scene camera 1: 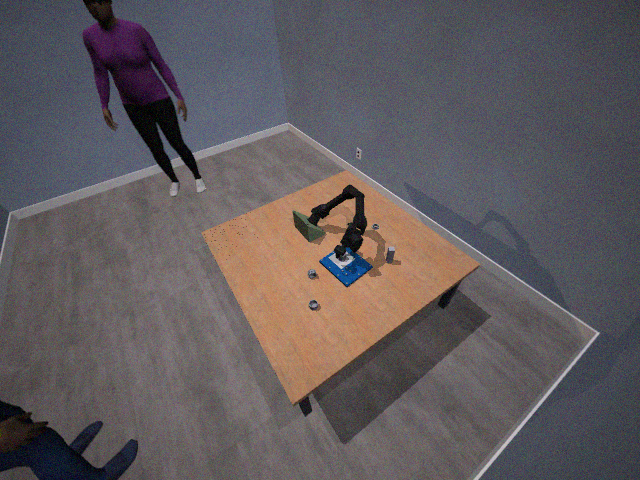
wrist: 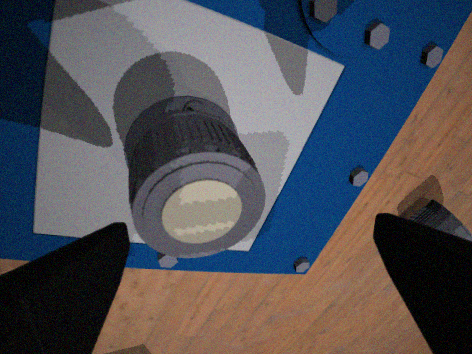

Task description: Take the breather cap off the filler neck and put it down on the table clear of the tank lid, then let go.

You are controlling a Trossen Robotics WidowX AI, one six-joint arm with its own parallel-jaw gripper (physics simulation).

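Places are measured from the arm's base along level axes (x ahead, y left, z up), in metres.
Pixels of known places: gripper, fingertip midpoint: (scene camera 1: 339, 254) (wrist: 252, 230); arm's base, link origin: (scene camera 1: 311, 222).
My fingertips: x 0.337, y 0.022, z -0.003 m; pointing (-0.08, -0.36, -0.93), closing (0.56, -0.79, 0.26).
For each thing: its top centre in the pictures, then the offset to it from my fingertips. "pt": a spot on its surface instead. Level surfaces: height alone.
- breather cap, top centre: (wrist: 202, 213) dz -0.006, dx -0.003, dy +0.017 m
- white square plate, surface spot: (wrist: 85, 195) pt dz -0.051, dx -0.043, dy +0.048 m
- wooden table, surface height: dz -0.066 m
- grey upright block, top centre: (scene camera 1: 391, 248) dz +0.048, dx +0.149, dy +0.263 m
- dark ribbed part, surface spot: (wrist: 436, 211) pt dz -0.047, dx +0.032, dy -0.178 m
The breather cap (wrist: 195, 170) stands on the filler neck over a white square plate (wrist: 85, 195) on the blue tank lid (wrist: 325, 165) (scene camera 1: 348, 277). It has a dark ribbed side, a grey rim and a cream round top; the neck beneath it is hidden. My gripper (wrist: 252, 230) (scene camera 1: 341, 256) is open and empty. In the wrist view the cap is nearer the left finger, mostly above the line between the fingertips. In the scene view the gripper is over the white plate and hides the cap.
A green angled block (scene camera 1: 308, 227) stands by the arm. Loose small metal parts (scene camera 1: 312, 274) (scene camera 1: 313, 305) (scene camera 1: 375, 226) lie on the wooden table (scene camera 1: 268, 289). A grey upright block (scene camera 1: 390, 254) stands beside the lid. A dark ribbed part (wrist: 436, 211) shows behind the right finger.
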